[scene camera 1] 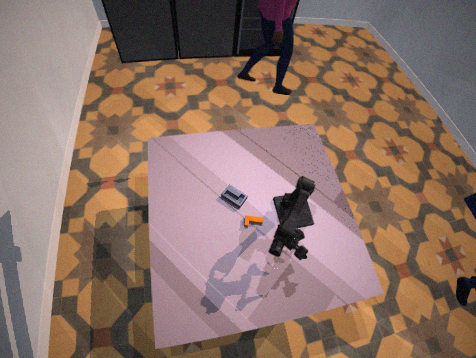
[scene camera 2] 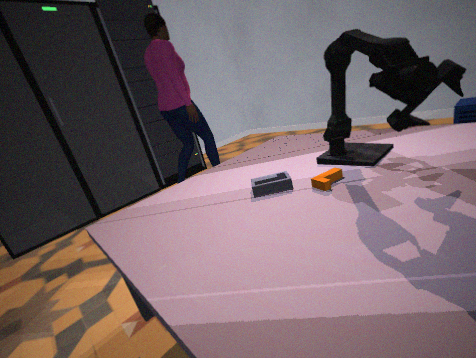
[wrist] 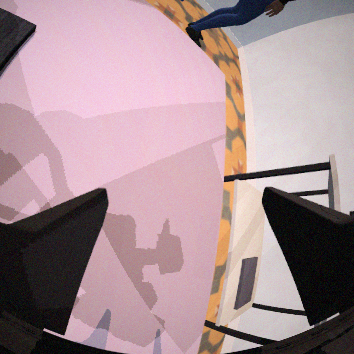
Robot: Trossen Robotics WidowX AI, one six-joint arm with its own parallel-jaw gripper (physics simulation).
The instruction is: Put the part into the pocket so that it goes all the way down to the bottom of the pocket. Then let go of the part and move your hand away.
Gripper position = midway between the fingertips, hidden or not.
My gripper [scene camera 2: 444, 110] is open and holds nothing.
My gripper also shows in the wrist view [wrist: 186, 195].
